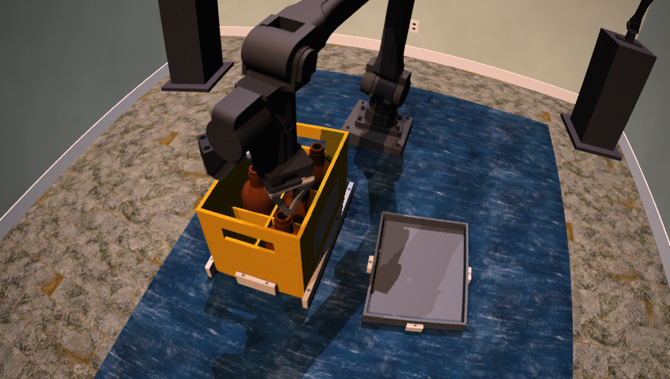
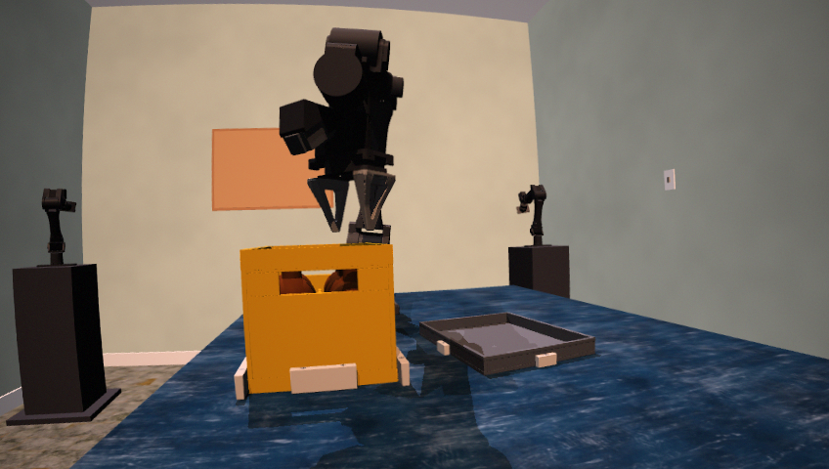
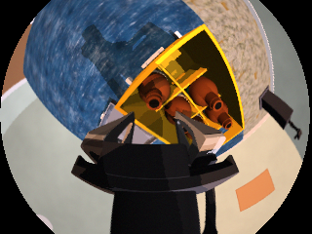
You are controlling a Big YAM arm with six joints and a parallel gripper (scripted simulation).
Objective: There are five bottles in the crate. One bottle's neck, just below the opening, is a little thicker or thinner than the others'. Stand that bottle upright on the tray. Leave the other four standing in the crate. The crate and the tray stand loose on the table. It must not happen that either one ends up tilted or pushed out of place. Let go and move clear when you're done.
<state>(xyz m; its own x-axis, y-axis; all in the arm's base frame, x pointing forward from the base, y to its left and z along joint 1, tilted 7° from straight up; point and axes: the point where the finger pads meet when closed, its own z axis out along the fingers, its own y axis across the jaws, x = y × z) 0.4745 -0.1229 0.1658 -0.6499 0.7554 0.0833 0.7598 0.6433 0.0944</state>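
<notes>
My gripper is now 90 mm past the orange crate, 40 mm to the left of it and 120 mm above it. The rest, counted from my hand: dark grey tray (50 mm behind, 240 mm to the left, 190 mm below).
</notes>
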